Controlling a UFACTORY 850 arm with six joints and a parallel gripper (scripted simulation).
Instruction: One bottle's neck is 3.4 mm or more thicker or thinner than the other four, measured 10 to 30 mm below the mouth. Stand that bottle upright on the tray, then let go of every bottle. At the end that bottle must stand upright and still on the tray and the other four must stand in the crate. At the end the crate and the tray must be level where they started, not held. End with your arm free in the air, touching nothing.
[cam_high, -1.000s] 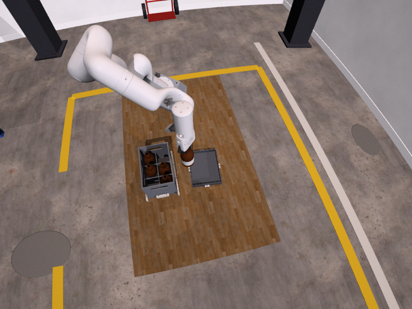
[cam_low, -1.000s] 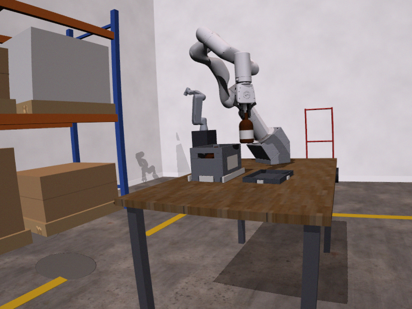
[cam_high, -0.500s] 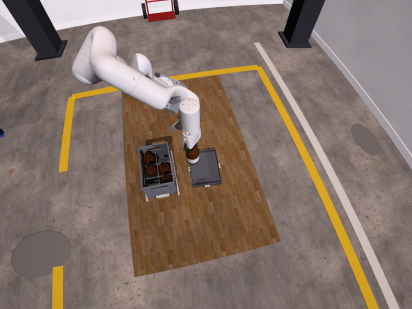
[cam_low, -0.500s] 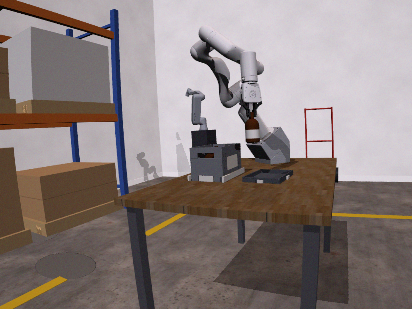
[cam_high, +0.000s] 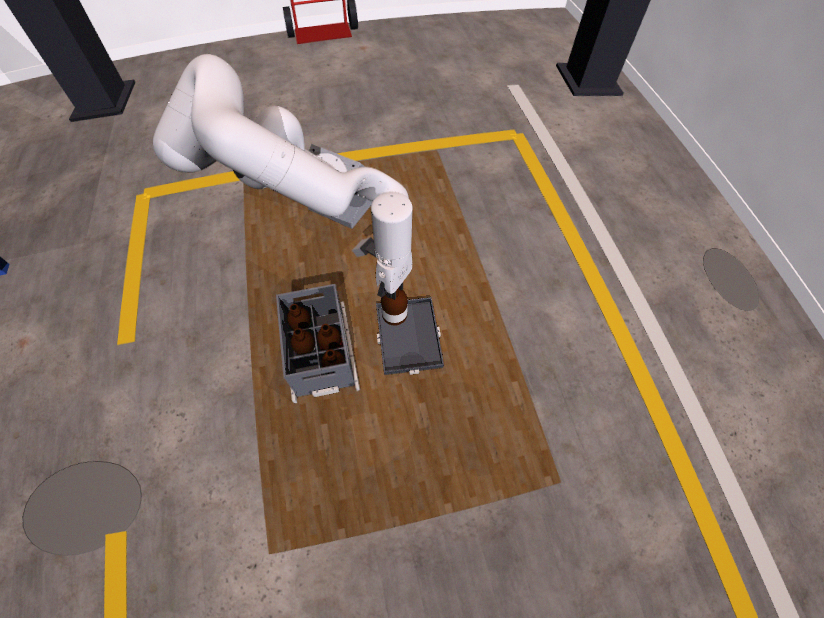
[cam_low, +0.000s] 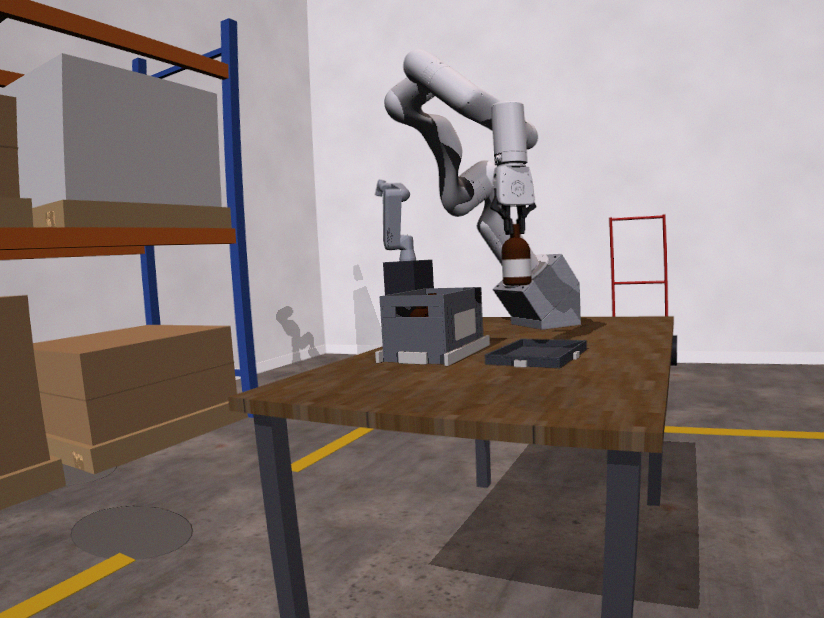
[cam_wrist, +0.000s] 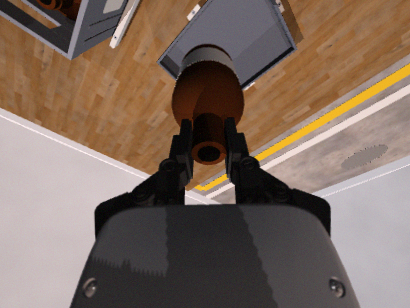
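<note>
My hand is 7 cm above the bottle. Round my hand: grey divided crate 1 cm ahead, 25 cm to the right, 25 cm below; grey tray 2 cm behind, 5 cm to the left, 32 cm below.
</note>
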